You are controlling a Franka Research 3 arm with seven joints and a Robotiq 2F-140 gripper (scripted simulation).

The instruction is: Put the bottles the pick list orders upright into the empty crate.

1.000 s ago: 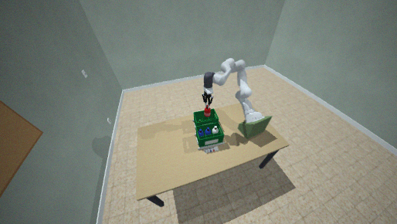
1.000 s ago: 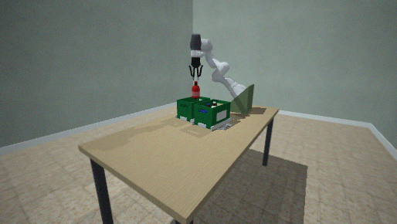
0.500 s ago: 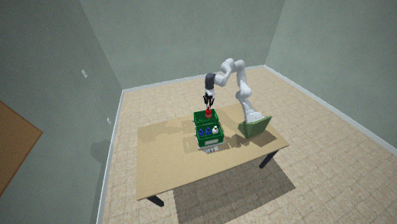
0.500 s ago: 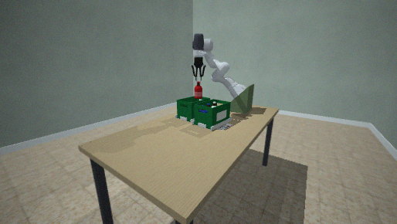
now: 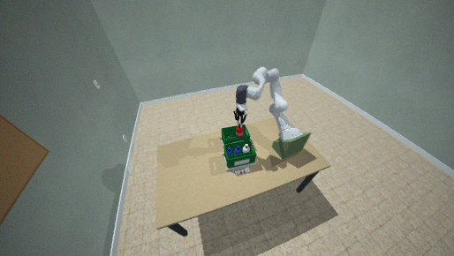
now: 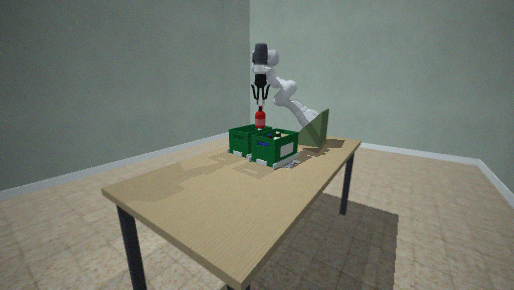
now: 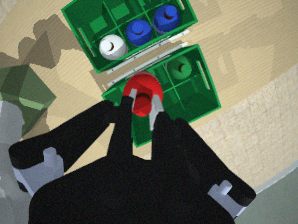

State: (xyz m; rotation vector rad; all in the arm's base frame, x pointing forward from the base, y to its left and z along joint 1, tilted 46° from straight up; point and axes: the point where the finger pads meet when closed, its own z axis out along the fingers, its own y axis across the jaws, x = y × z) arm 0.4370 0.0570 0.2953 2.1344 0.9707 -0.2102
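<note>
Right now the red-labelled bottle is 80 mm below my hand. Also, from my hand: blue-capped bottle: 50 mm ahead, 120 mm to the left, 260 mm below; then white-capped bottle: 40 mm behind, 130 mm to the left, 260 mm below; then green-capped bottle: 110 mm ahead, 20 mm to the right, 260 mm below.
</note>
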